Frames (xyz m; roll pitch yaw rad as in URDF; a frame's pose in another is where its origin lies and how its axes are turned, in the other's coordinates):
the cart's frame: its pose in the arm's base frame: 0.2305 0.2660 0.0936 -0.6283 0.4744 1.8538
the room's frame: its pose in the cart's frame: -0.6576 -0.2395 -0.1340 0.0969 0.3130 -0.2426
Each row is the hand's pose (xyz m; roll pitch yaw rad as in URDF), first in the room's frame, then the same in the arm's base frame.
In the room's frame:
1: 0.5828 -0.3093 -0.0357 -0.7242 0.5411 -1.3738
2: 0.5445 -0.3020 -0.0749 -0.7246 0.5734 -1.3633
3: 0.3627 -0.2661 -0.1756 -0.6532 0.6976 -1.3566
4: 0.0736 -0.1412 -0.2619 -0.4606 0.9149 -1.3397
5: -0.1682 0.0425 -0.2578 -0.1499 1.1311 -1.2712
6: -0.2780 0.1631 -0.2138 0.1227 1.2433 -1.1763
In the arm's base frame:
1: 0.9996 0.3341 0.2669 -1.3977 -0.0492 0.0685
2: 1.0113 0.2809 0.2577 -1.4032 -0.0184 0.0552
3: 1.0164 0.0703 0.2681 -1.3381 0.0814 -0.0189
4: 0.9272 -0.2427 0.2943 -1.1802 0.2552 -0.1520
5: 0.7446 -0.4839 0.3212 -0.9735 0.4352 -0.2847
6: 0.6074 -0.5806 0.3399 -0.8229 0.5338 -0.3573

